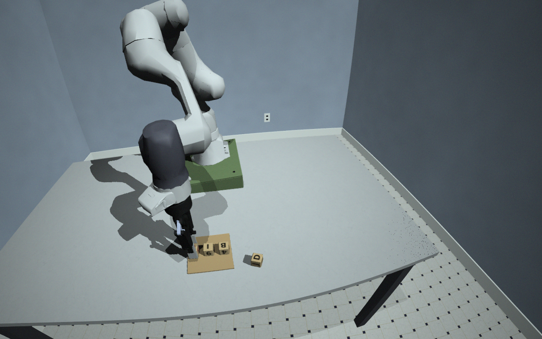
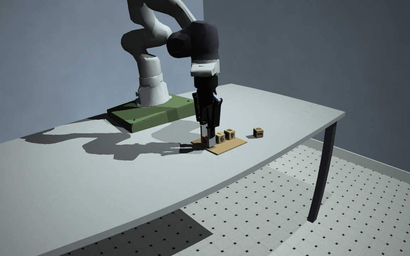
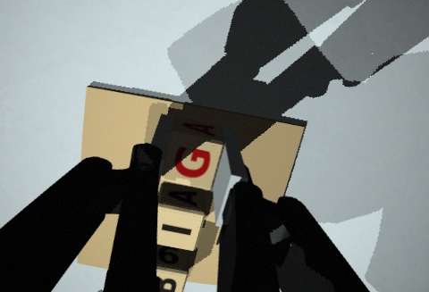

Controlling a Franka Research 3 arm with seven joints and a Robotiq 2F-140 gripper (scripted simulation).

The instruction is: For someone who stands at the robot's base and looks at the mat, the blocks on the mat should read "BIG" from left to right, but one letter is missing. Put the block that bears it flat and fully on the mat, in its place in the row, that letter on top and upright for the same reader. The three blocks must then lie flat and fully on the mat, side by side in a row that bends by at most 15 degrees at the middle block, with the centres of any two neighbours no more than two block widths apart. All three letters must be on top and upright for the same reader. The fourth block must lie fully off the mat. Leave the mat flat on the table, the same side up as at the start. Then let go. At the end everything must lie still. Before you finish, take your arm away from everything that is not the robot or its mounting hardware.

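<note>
Now: the G block 2 cm below my hand. Also, from my hand: tan mat 5 cm to the left, 4 cm below, 1 cm behind; then I block 5 cm to the left, 2 cm below, 1 cm behind; then B block 10 cm to the left, 2 cm below, 1 cm behind.
</note>
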